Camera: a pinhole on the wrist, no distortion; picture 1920 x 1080 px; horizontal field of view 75.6 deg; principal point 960.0 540.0 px. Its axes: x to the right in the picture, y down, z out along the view. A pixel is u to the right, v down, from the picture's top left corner.
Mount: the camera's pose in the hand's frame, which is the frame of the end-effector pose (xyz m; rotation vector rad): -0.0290 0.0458 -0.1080 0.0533 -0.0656 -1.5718
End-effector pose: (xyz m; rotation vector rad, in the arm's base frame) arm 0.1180 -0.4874 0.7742 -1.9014 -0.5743 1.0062
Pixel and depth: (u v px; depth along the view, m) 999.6 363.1 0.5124
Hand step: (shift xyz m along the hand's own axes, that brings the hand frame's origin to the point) -0.1408 0.0336 0.3975
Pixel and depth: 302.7 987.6 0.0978
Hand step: -0.0010 0.0985 -0.0082
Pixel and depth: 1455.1 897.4 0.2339
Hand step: 0.0205 -0.0460 0.1311
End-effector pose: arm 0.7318 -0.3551 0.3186 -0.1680 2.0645 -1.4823
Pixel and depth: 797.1 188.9 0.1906
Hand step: -0.0973 0.0725 0.0778
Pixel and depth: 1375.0 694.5 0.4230
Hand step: -0.0086 -0.0928 0.3189
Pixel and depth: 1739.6 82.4 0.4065
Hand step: -0.2101 -0.2068 0.2879
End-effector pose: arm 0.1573 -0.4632 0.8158 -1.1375 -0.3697 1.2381
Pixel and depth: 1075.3 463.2 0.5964
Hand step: -0.1111 -0.0050 0.4843
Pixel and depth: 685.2 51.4 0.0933
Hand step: -0.0727 0.0673 -0.0179
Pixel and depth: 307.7 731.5 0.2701
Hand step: -0.0074 0.1902 0.1634
